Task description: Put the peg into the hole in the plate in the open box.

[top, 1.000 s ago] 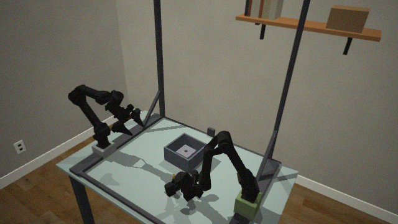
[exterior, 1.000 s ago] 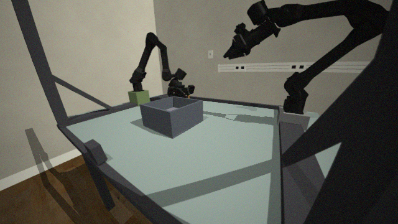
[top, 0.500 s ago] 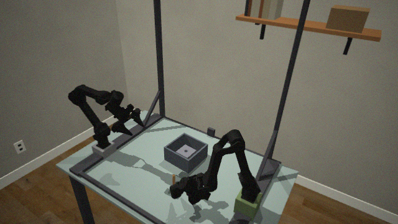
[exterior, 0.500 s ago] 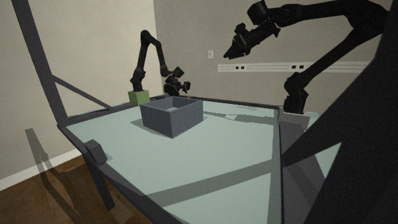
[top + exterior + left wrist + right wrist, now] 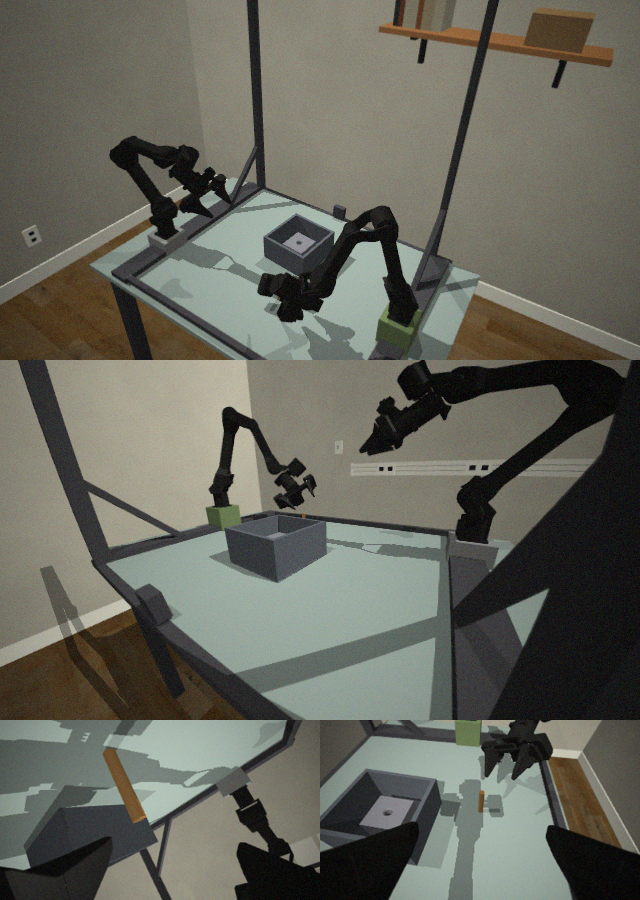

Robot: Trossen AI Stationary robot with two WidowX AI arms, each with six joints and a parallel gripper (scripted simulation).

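Right now the orange peg is 9 cm below my left hand, 5 cm behind it and 4 cm to the right of it. Round my left hand: grey box (28 cm behind, 10 cm below, 9 cm to the right); pale plate (28 cm behind, 9 cm to the right, 9 cm below).
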